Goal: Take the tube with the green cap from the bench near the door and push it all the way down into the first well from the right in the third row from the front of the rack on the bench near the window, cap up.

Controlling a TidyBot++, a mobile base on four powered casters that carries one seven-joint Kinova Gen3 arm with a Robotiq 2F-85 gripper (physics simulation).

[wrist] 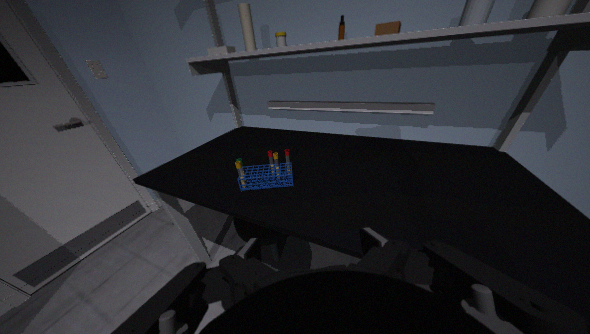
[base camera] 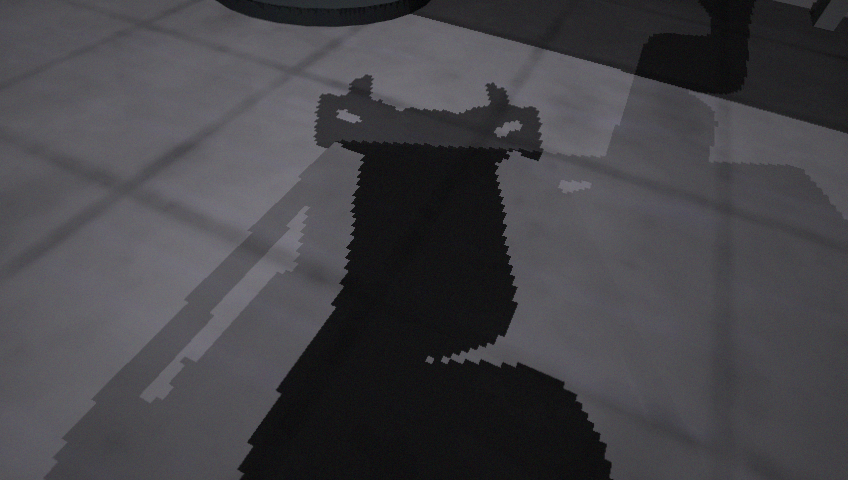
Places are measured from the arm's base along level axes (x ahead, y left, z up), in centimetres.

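Pixels of known places: gripper, fingertip midpoint: (wrist: pixel 310 244).
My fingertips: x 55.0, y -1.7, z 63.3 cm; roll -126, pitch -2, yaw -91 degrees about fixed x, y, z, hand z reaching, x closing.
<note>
For each thing: its top centre in the pictures, then the offset to it from my fingertips. "pt": a spot on its surface instead. Level surfaces: height alone.
- blue rack, top centre: (wrist: pixel 266 170) dx +46.7, dy +11.7, dz -21.0 cm
- black bench, surface height: dz -26.8 cm
- tube with the green cap, surface spot: (wrist: pixel 239 161) pt dx +43.7, dy +19.7, dz -14.7 cm
- yellow-capped tube, surface spot: (wrist: pixel 238 165) pt dx +42.4, dy +20.0, dz -15.6 cm
- brown box, surface spot: (wrist: pixel 388 28) pt dx +64.8, dy -35.4, dz +21.3 cm
- dark round base, surface spot: (base camera: pixel 324 13) pt dx +36.7, dy +14.6, dz -100.7 cm
- tiled floor, surface height: dz -102.9 cm
In the wrist view a blue rack (wrist: pixel 267 188) stands on the black bench (wrist: pixel 400 185) near the door. The tube with the green cap (wrist: pixel 239 161) is at the rack's left end, close behind a yellow-capped tube (wrist: pixel 238 165) that partly hides it. Two red-capped tubes (wrist: pixel 270 154) (wrist: pixel 287 151) and another yellow-capped tube (wrist: pixel 275 156) stand upright toward the rack's right end. My gripper (wrist: pixel 310 244) is open and empty, away from the rack and in front of the bench's near edge. The bench near the window does not show.
A door (wrist: pixel 40 145) is at the left. A wall shelf (wrist: pixel 320 46) with bottles and a brown box (wrist: pixel 388 28) hangs above the bench. A dark round base (base camera: pixel 324 13) stands on the tiled floor (base camera: pixel 119 237), where shadows of the arm and gripper fall.
</note>
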